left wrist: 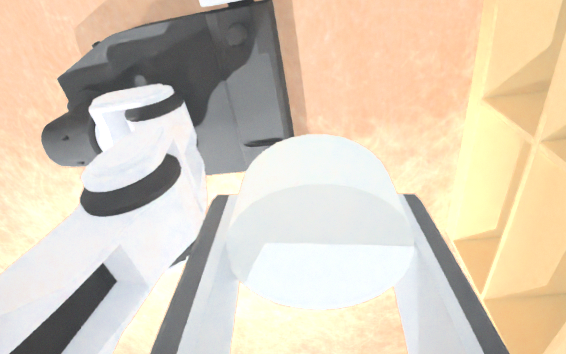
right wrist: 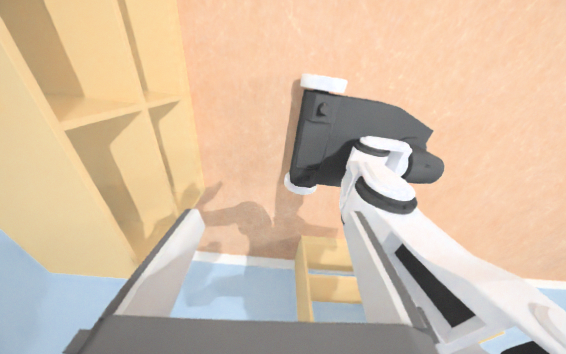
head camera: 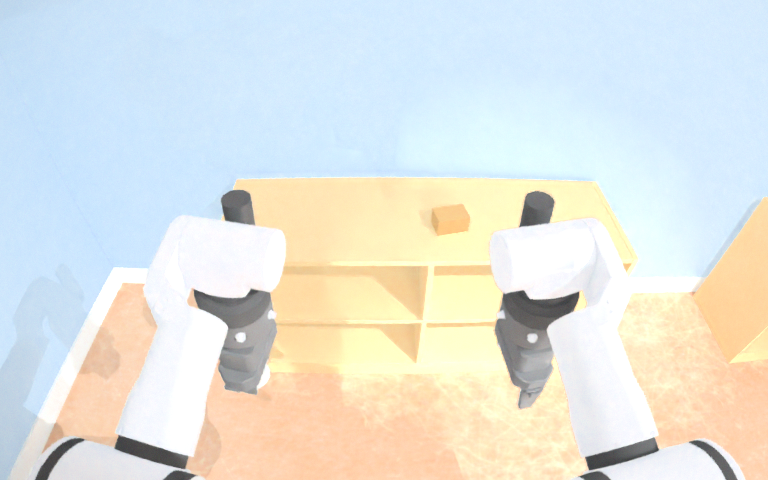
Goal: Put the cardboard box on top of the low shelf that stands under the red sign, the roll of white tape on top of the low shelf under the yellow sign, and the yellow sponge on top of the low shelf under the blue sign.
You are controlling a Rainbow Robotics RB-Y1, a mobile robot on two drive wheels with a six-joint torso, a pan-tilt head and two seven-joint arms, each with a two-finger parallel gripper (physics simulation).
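Frame: origin at the robot's base, x ahead, y left, z up, level; metres.
Seen in the pictures: left gripper, between the fingertips: point(left wrist: 314, 214) point(head camera: 256, 375); right gripper, between the fingertips: point(right wrist: 272, 219) point(head camera: 513, 373).
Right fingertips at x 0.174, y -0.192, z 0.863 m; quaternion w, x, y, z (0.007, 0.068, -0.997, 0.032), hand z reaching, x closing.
Note:
Pixels of each thing's top centre, then the offset from my right fingertips to it.
- cardboard box, centre of its top: point(head camera: 451, 212) 0.604 m ahead, 0.013 m left, 0.203 m down
- white tape, centre of its top: point(left wrist: 317, 260) point(head camera: 250, 366) 0.004 m back, 0.391 m left, 0.023 m up
The cardboard box point(head camera: 451, 219) lies on top of the low wooden shelf point(head camera: 351, 226) point(left wrist: 485, 175) point(right wrist: 40, 200), right of its middle in the head view. My left gripper point(head camera: 249, 386) point(left wrist: 314, 214) is shut on the roll of white tape point(head camera: 263, 375) point(left wrist: 320, 270), which sits between both fingers in the left wrist view. It hangs in front of the shelf's left part. My right gripper point(head camera: 526, 399) point(right wrist: 272, 219) is open and empty, in front of the shelf's right part. The yellow sponge and the coloured signs do not show in these views.
Another wooden unit point(head camera: 741, 294) stands at the right edge of the head view. A wooden unit point(right wrist: 303, 280) shows at the bottom of the right wrist view, by the blue wall point(right wrist: 240, 285). My dark wheeled base point(left wrist: 250, 100) point(right wrist: 340, 135) stands on the floor, apart from the low shelf.

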